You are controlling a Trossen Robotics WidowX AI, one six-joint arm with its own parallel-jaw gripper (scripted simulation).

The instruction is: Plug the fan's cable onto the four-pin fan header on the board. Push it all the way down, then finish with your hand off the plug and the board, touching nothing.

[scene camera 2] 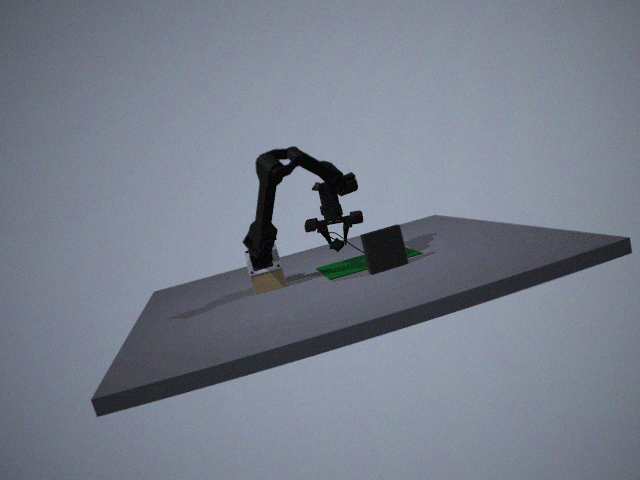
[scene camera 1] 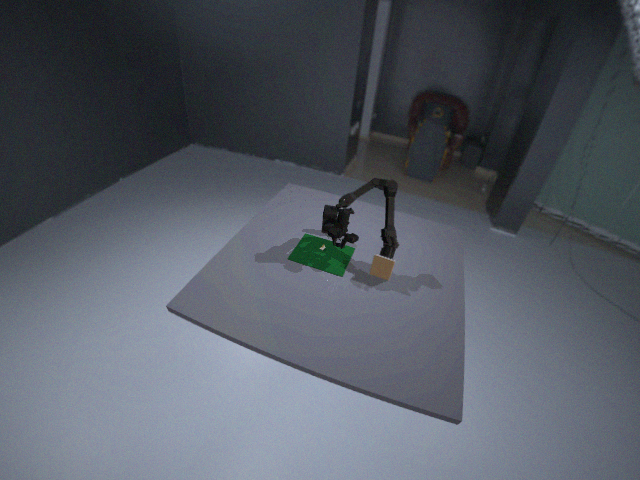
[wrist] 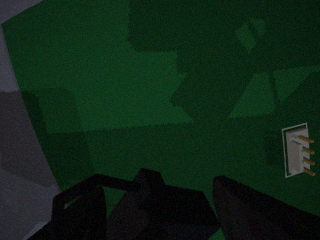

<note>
In view: my gripper (scene camera 2: 338, 246) and a green board (scene camera 1: 332, 259).
My gripper also shows in the wrist view (wrist: 159, 192). The green board shows as well in the wrist view (wrist: 193, 96).
</note>
